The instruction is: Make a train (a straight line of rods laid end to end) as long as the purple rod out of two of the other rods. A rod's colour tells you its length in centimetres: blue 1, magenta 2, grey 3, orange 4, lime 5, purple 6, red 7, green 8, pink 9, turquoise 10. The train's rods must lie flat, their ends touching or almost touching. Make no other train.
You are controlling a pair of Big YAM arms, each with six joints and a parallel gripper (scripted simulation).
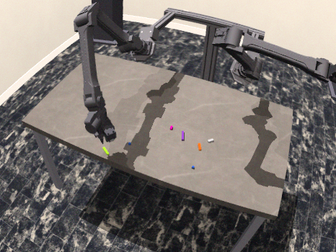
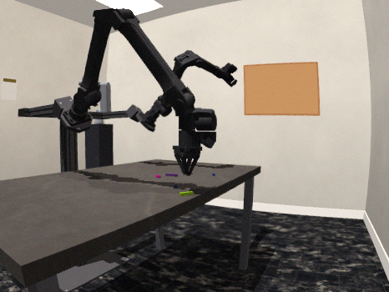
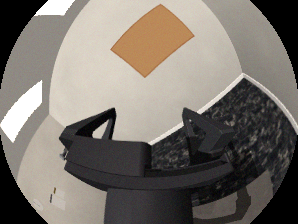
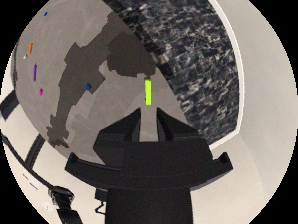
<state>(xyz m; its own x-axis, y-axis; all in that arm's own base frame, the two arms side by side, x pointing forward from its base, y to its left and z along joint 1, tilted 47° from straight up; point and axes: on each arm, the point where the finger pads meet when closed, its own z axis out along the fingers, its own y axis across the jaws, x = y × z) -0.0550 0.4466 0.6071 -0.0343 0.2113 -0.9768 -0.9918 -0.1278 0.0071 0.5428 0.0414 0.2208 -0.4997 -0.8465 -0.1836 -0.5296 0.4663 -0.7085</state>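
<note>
My right hand is 70 mm above the lime rod. Also, from my right hand: purple rod 330 mm to the left, 240 mm behind, 70 mm below; orange rod 430 mm to the left, 190 mm behind, 70 mm below; magenta rod 270 mm behind, 260 mm to the left, 70 mm below.
</note>
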